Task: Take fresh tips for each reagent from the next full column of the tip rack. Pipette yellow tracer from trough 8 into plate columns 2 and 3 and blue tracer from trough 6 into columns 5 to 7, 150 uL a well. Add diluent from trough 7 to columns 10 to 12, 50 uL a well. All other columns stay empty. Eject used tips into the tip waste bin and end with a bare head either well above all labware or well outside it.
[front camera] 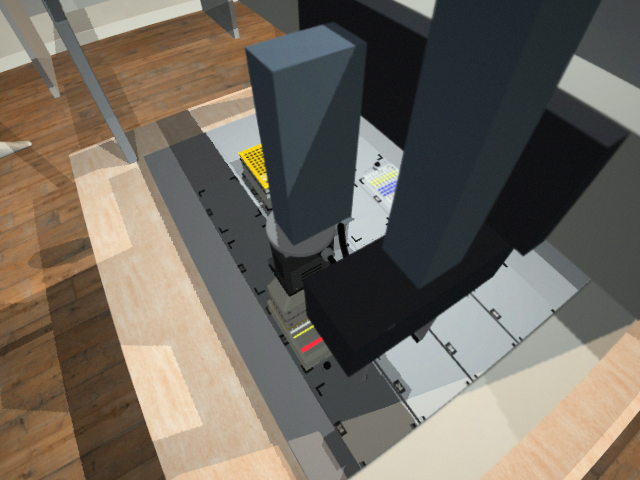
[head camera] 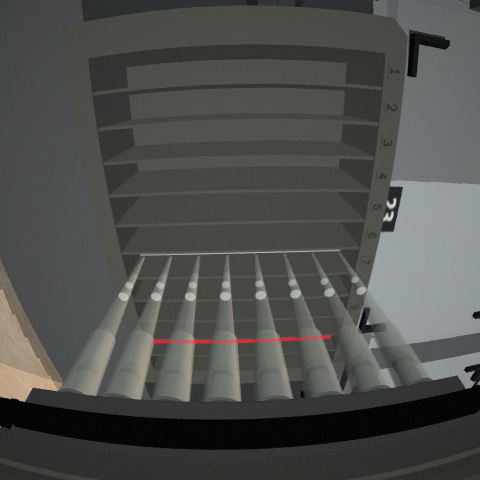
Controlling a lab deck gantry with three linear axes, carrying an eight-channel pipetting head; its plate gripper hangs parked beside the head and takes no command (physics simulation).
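Note:
The pipetting head [front camera: 290, 300] is low over the reagent troughs [front camera: 308, 361] [head camera: 80, 75]. It carries a full row of clear tips [head camera: 225, 320]; their ends meet a thin white line [head camera: 240, 253] at trough 7. A yellow line [front camera: 303, 332] shows in the front view; blue tracer is hidden. The yellow tip rack [front camera: 253, 160] is partly behind a column. The plate [front camera: 377, 198], partly hidden, has yellow wells [front camera: 383, 178] and blue wells [front camera: 387, 189]. The tip waste bin is hidden. The parked plate gripper [front camera: 392, 352] is open and empty, its fingers mostly hidden under its black block.
A red line [front camera: 311, 345] [head camera: 240, 341] marks another trough. Two tall blue-grey columns [front camera: 315, 129] [front camera: 480, 129] rise above the head and gripper block [front camera: 382, 294]. A pale wooden rim [front camera: 175, 330] runs along the deck's left side.

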